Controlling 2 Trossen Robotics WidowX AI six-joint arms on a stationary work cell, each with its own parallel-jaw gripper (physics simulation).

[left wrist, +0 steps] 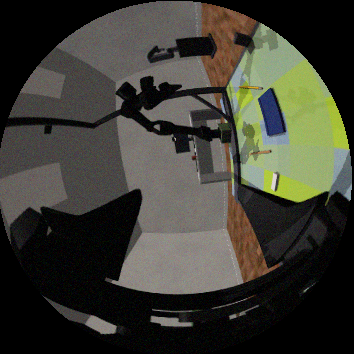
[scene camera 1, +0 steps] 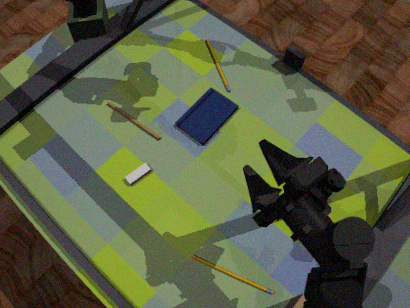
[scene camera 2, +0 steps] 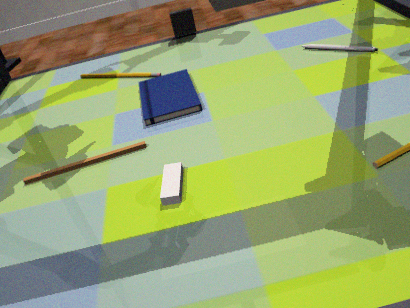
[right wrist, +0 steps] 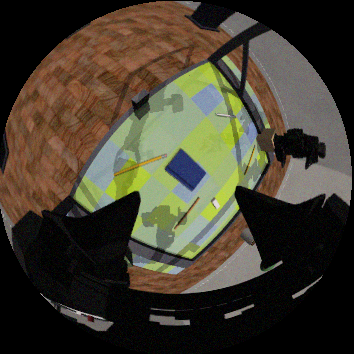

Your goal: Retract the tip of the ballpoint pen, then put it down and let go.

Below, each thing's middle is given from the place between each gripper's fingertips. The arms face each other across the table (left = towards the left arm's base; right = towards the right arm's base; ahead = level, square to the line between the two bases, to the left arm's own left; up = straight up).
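Labels:
The eraser (scene camera 2: pixel 172 182) is 130 mm to the left of my right hand, 330 mm ahead of it and 290 mm below it. The brown stick (scene camera 2: pixel 63 169) is 290 mm below that right hand too, and 270 mm ahead of it. And for the blue notebook (scene camera 2: pixel 173 95), I see my right gripper 290 mm above it, 90 mm to the right of it and 110 mm short of it.
From my left hand, the brown stick is 90 mm ahead, 330 mm to the right and 290 mm below, and the blue notebook is 80 mm behind, 240 mm to the right and 280 mm below. My left hand itself is 150 mm short of the eraser, 200 mm to the left of it and 280 mm above it.

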